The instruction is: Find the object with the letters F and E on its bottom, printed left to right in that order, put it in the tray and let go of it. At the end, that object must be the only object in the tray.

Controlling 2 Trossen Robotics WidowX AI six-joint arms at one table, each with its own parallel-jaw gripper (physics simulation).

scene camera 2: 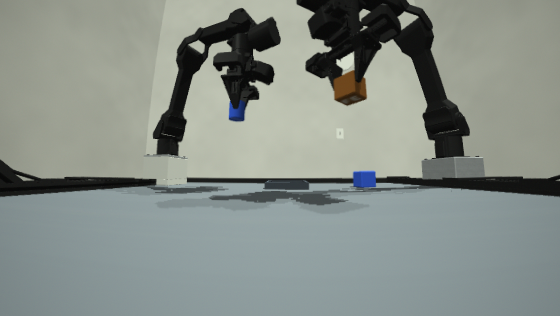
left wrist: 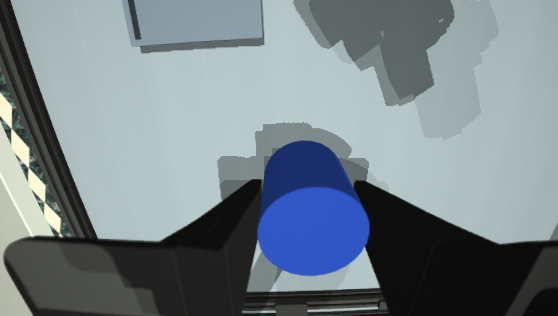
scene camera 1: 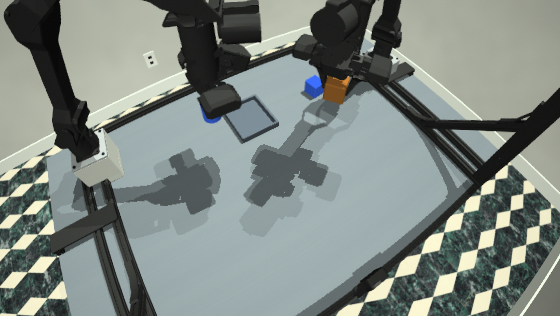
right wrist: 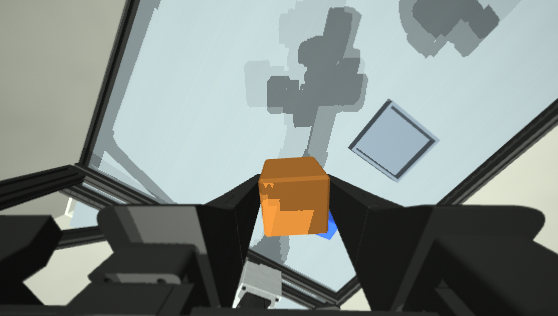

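Pixels of known places: left gripper, fingertip midpoint: [scene camera 2: 238, 112] [left wrist: 307, 189]; right gripper, fingertip midpoint: [scene camera 2: 346, 87] [scene camera 1: 334, 91] [right wrist: 292, 179]; left arm's base, origin of the base link: [scene camera 2: 166, 156] [scene camera 1: 87, 148]; right arm's base, origin of the base link: [scene camera 2: 450, 158] [right wrist: 253, 304].
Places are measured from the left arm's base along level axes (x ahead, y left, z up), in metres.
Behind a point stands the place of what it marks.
Observation:
My left gripper [scene camera 2: 237, 104] @(x 0.320, y -0.143, z 0.094 m) [left wrist: 307, 189] @(x 0.320, y -0.143, z 0.094 m) is shut on a blue cylinder [scene camera 1: 211, 119] [scene camera 2: 236, 112] @(x 0.322, y -0.162, z 0.085 m) [left wrist: 313, 231] @(x 0.318, y -0.143, z 0.118 m) and holds it high above the table. My right gripper [right wrist: 292, 179] @(x 0.561, y -0.226, z 0.103 m) is shut on an orange cube [scene camera 1: 336, 90] @(x 0.555, y -0.237, z 0.116 m) [scene camera 2: 350, 88] @(x 0.562, y -0.245, z 0.091 m) [right wrist: 294, 200] @(x 0.564, y -0.224, z 0.125 m) and holds it in the air. In scene camera 2 the cube's underside shows pale marks, too small to read. A blue cube [scene camera 1: 313, 87] @(x 0.639, y -0.054, z -0.058 m) [scene camera 2: 364, 179] @(x 0.649, y -0.061, z -0.077 m) [right wrist: 328, 229] @(x 0.655, y -0.032, z -0.055 m) sits on the table at the back right. The square grey tray [scene camera 1: 259, 134] @(x 0.431, y -0.110, z -0.095 m) [scene camera 2: 286, 185] @(x 0.437, y -0.109, z -0.090 m) [left wrist: 197, 42] @(x 0.378, y -0.049, z -0.081 m) is empty. Letters on the other undersides cannot be read.
The table [scene camera 1: 210, 270] @(x 0.174, y -0.382, z -0.099 m) [scene camera 2: 280, 260] @(x 0.456, y -0.458, z -0.099 m) has black rails along its edges. The white left arm base [scene camera 1: 102, 162] @(x 0.028, y -0.050, z -0.016 m) [scene camera 2: 170, 171] @(x 0.050, y -0.038, z -0.055 m) stands at the left, and the grey right arm base [scene camera 2: 452, 167] @(x 0.860, y -0.106, z -0.048 m) [right wrist: 260, 280] @(x 0.854, y -0.072, z -0.041 m) at the right.

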